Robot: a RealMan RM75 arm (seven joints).
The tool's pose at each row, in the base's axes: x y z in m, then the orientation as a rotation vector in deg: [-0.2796, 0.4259, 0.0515, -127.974, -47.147, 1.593]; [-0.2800, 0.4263, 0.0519, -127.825, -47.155, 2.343]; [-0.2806, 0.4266, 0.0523, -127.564, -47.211, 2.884]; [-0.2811, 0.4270, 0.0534, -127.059, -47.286, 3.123]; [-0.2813, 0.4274, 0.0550, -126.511, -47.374, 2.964]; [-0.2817, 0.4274, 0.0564, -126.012, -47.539, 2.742]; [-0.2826, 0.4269, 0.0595, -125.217, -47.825, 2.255]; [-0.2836, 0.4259, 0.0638, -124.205, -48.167, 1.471]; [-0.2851, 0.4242, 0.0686, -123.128, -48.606, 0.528]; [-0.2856, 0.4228, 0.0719, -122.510, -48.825, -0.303]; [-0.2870, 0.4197, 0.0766, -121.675, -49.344, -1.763]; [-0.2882, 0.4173, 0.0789, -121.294, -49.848, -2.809]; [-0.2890, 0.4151, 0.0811, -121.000, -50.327, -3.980]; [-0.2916, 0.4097, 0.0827, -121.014, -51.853, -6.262]
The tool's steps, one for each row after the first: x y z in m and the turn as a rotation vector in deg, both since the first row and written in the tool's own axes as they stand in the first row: [0.0000, -0.0007, 0.0001, 0.315, -0.483, 0.174]; [-0.0002, -0.0014, 0.0001, 0.669, -0.817, 0.225]; [-0.0001, -0.0026, -0.0003, 1.170, -0.899, 0.114]; [0.0003, -0.0040, -0.0011, 1.613, -0.704, -0.134]; [0.0003, -0.0051, -0.0020, 1.977, -0.505, -0.441]; [-0.0001, -0.0074, -0.0044, 2.517, -0.105, -0.987]; [-0.0005, -0.0103, -0.0079, 3.165, 0.526, -1.719]; [-0.0016, -0.0133, -0.0121, 3.802, 1.244, -2.585]; [-0.0020, -0.0150, -0.0152, 4.098, 1.869, -3.148]; [-0.0039, -0.0173, -0.0202, 4.345, 2.860, -4.164]; [-0.0057, -0.0182, -0.0231, 4.281, 3.469, -4.924]; [-0.0071, -0.0189, -0.0259, 4.104, 4.152, -5.680]; [-0.0119, -0.0186, -0.0299, 3.048, 5.107, -7.388]
